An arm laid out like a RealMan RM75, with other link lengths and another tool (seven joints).
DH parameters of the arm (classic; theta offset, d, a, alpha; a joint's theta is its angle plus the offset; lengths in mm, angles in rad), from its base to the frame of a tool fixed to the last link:
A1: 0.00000 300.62 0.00 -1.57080
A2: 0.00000 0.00 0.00 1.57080
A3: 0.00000 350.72 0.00 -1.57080
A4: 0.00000 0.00 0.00 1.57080
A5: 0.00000 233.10 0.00 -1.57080
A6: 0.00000 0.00 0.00 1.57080
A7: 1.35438 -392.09 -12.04 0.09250
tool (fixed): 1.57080 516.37 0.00 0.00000
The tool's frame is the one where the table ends.
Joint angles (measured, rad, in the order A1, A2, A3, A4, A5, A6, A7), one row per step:
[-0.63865, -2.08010, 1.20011, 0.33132, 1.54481, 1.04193, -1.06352]
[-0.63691, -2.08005, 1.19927, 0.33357, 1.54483, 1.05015, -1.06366]
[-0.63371, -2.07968, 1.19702, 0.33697, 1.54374, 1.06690, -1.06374]
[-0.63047, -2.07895, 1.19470, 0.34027, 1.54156, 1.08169, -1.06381]
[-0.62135, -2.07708, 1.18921, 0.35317, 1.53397, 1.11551, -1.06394]
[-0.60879, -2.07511, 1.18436, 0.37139, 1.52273, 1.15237, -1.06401]
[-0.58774, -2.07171, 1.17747, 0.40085, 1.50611, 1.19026, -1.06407]
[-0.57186, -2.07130, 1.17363, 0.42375, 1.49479, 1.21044, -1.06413]
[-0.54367, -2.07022, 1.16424, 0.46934, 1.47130, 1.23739, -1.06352]
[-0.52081, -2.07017, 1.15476, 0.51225, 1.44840, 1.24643, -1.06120]
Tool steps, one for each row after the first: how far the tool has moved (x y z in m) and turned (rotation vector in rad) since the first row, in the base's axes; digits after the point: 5 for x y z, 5 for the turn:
[0.00040, -0.00078, 0.00042, -0.00308, -0.00563, -0.00351]
[0.00107, -0.00226, 0.00143, -0.00884, -0.01794, -0.00959]
[0.00145, -0.00348, 0.00276, -0.01258, -0.02956, -0.01428]
[0.00268, -0.00587, 0.00707, -0.01625, -0.05763, -0.02711]
[0.00385, -0.00874, 0.01263, -0.01682, -0.08928, -0.04226]
[0.00334, -0.01226, 0.02165, -0.00589, -0.12394, -0.05743]
[0.00293, -0.01491, 0.02726, 0.00494, -0.14437, -0.06673]
[0.00228, -0.01829, 0.03917, 0.03657, -0.17652, -0.08266]
[0.00207, -0.01965, 0.05034, 0.07678, -0.19655, -0.09450]

